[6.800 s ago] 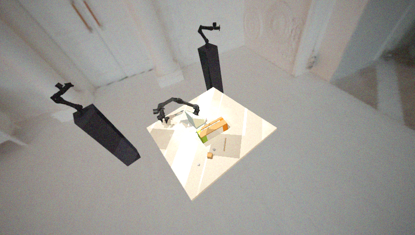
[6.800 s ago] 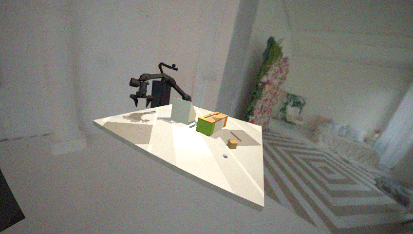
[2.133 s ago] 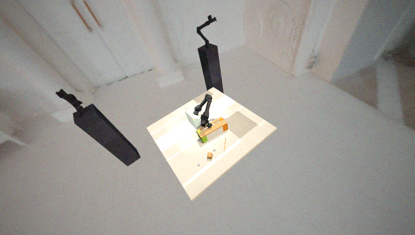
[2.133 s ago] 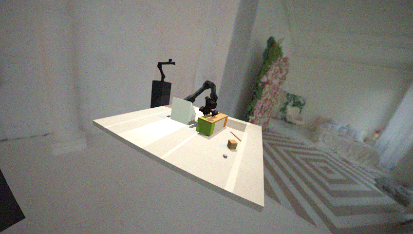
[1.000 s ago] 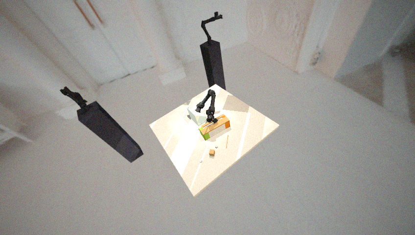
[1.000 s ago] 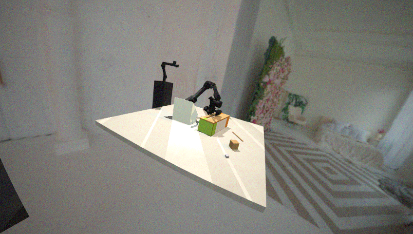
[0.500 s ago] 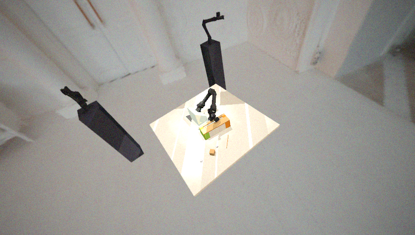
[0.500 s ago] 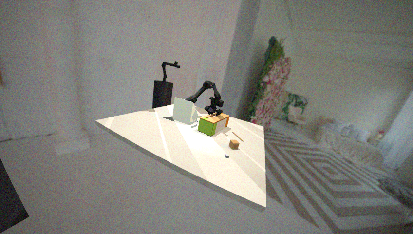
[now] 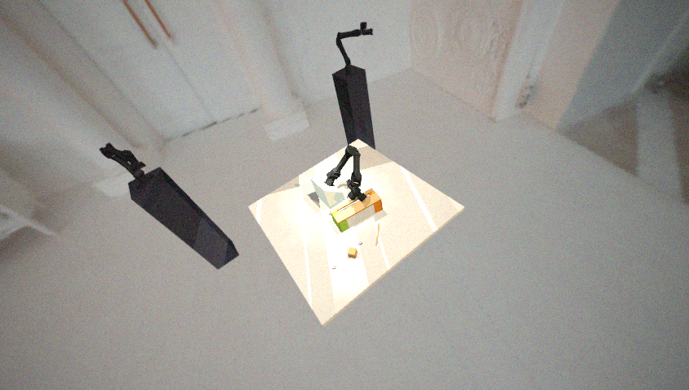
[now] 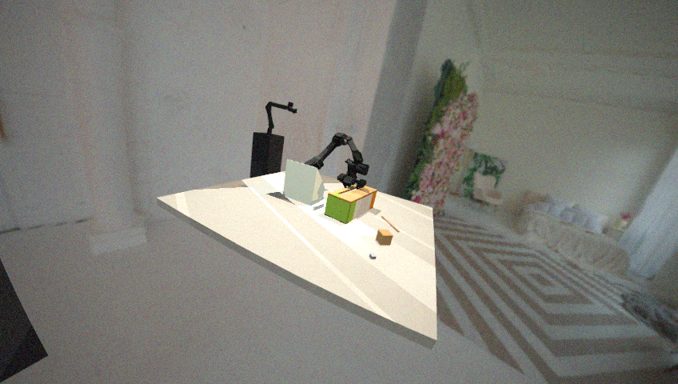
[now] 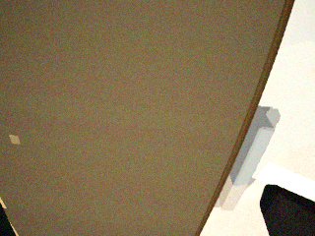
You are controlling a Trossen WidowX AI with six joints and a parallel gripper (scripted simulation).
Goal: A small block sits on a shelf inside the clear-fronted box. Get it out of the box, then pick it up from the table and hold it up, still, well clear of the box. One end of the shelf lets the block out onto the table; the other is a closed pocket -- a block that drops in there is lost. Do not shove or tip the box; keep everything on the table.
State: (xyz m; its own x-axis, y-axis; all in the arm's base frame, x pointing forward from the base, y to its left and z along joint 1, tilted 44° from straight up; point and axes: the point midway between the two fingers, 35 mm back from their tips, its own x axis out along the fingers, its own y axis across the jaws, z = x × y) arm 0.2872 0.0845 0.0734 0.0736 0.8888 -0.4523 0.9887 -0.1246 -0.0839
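The tan block lies 6 cm ahead of my gripper tip and 1 cm to the left of it. From my gripper tip the other things lie so: box (2 cm ahead, 10 cm to the right, 3 cm below); thin orange stick (30 cm ahead, 12 cm to the right, 9 cm below); brown cube (31 cm ahead, 36 cm to the right, 6 cm below).
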